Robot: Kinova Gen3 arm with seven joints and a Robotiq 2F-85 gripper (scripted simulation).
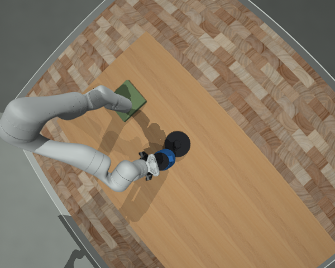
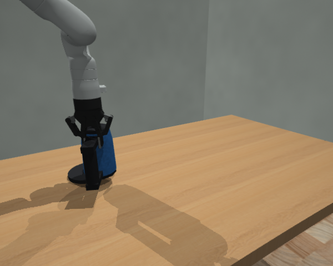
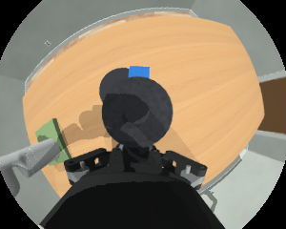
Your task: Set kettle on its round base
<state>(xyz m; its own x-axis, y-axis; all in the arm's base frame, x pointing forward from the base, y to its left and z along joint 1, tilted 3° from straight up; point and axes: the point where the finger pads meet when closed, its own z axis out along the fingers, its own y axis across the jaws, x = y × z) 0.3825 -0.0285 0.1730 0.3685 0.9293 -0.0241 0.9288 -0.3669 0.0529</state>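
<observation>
Now: hand 4 cm above the blue kettle, 2 cm to the right of it and 1 cm short of it. Round my hand: black round base (17 cm below, 15 cm to the left, 1 cm behind).
</observation>
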